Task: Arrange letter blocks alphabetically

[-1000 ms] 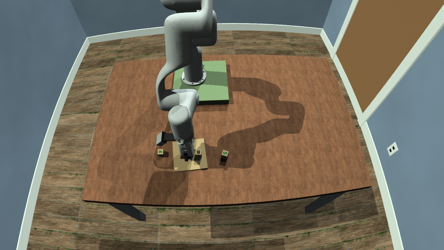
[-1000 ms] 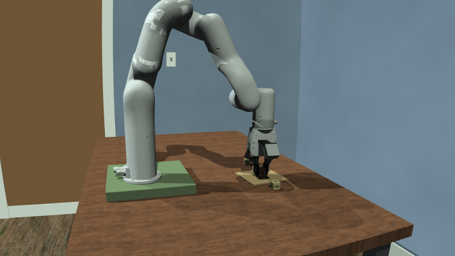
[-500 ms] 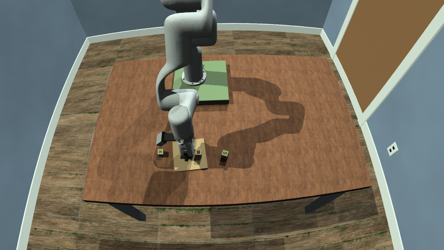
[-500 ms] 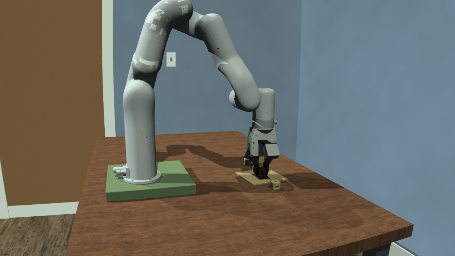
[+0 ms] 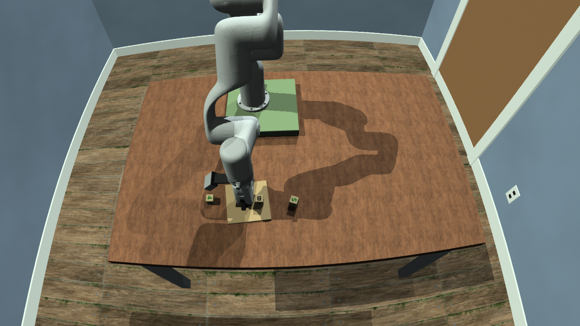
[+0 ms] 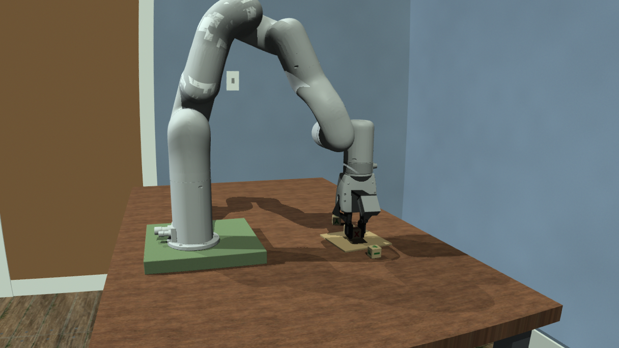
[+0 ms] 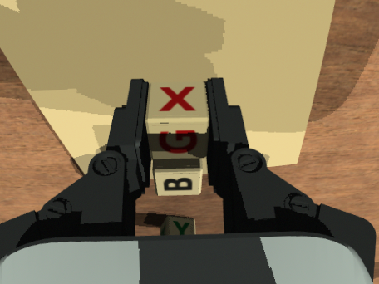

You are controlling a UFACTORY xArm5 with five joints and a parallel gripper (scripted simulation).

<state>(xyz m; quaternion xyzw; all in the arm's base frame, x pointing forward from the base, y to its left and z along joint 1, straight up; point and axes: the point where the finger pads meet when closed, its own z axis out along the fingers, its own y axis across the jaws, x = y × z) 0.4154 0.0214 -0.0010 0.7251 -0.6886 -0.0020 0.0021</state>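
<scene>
My gripper is now 3 cm above the tan mat. The rest, counted from my hand: cream block 1 cm ahead, 12 cm to the right, 2 cm below.
</scene>
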